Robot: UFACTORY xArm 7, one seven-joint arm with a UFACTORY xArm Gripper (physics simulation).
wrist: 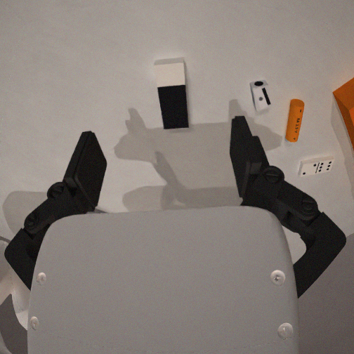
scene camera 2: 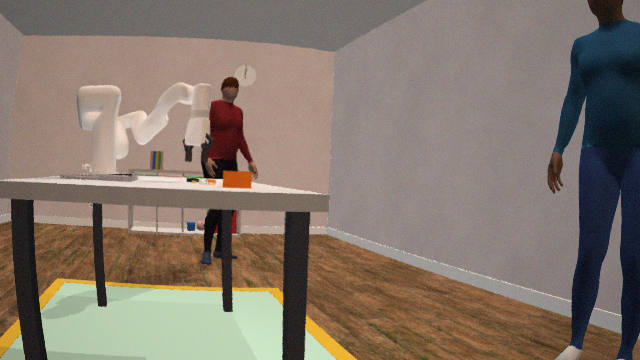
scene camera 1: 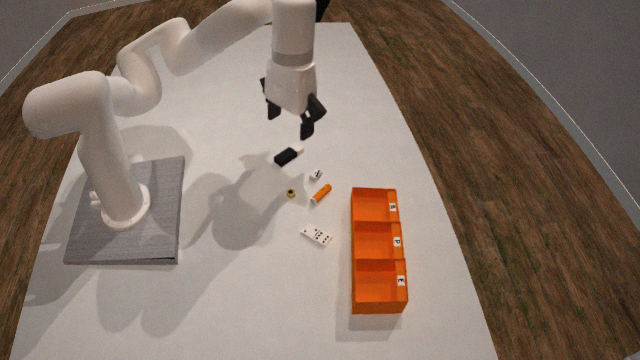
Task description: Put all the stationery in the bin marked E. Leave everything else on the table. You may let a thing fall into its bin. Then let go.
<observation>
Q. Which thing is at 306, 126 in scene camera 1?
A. The gripper.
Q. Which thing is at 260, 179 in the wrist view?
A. The gripper.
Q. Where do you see an eraser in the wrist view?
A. At 169, 74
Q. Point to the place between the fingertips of the gripper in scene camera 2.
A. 196, 162
</observation>
